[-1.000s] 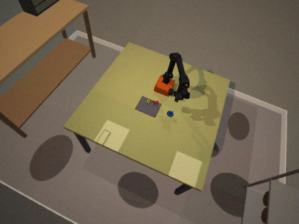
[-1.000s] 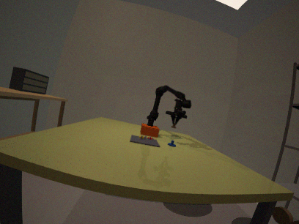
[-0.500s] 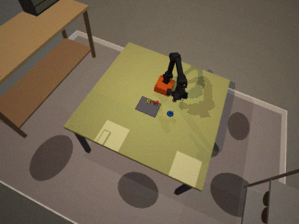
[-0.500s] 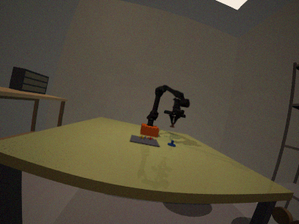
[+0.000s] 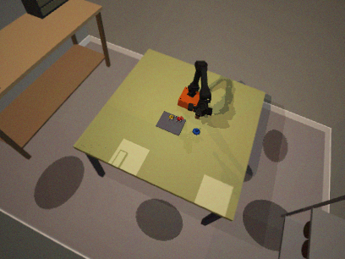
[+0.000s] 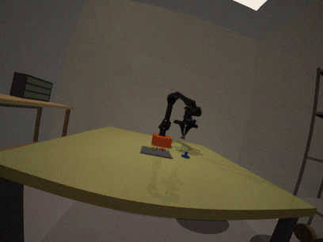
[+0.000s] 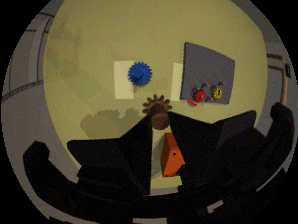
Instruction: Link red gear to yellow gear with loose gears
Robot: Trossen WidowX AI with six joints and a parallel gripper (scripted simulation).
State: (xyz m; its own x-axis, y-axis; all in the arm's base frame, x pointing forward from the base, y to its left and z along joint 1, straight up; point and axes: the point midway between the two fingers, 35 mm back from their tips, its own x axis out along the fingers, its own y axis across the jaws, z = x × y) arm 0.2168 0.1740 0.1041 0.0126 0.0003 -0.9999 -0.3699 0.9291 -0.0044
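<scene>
Now: the red gear 3 cm ahead of my gripper tip, 14 cm to the right of it and 14 cm below it. Round my gripper tip: blue gear: 4 cm ahead, 4 cm to the left, 14 cm below; then grey board: 10 cm ahead, 17 cm to the right, 15 cm below; then yellow gear: 6 cm ahead, 20 cm to the right, 14 cm below.
</scene>
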